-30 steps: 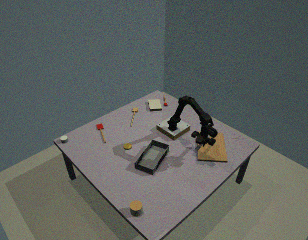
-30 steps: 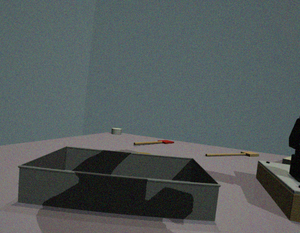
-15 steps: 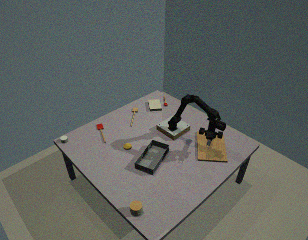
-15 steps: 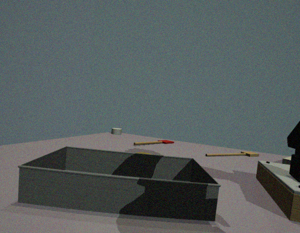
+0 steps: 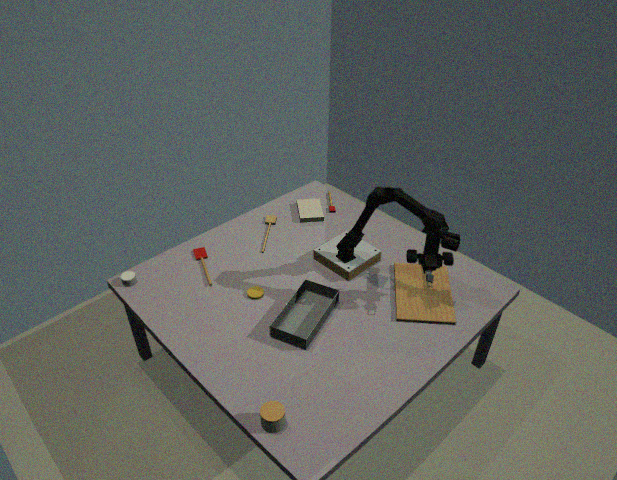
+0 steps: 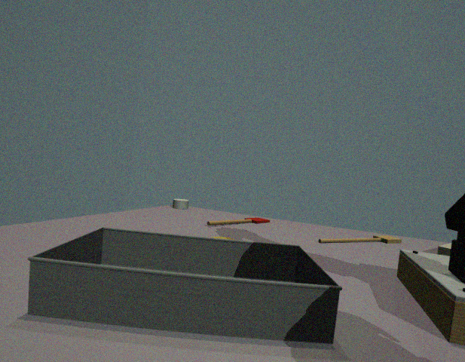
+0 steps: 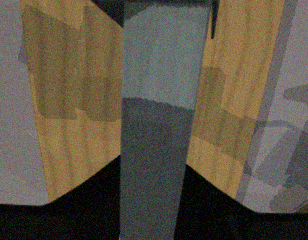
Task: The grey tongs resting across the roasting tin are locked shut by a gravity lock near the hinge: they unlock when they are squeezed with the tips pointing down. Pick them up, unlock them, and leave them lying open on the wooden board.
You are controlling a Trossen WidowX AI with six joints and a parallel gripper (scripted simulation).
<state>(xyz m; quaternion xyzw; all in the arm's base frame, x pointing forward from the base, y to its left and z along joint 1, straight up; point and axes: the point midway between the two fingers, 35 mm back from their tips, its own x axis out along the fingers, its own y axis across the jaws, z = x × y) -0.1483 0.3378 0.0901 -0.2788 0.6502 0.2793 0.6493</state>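
My gripper tip is now 100 mm above the wooden board. The rest, counted from my gripper tip: white block: 790 mm to the right, 100 mm below, 10 mm ahead; yellow disc: 570 mm ahead, 420 mm to the right, 100 mm below; grey roasting tin: 490 mm ahead, 180 mm to the right, 80 mm below.
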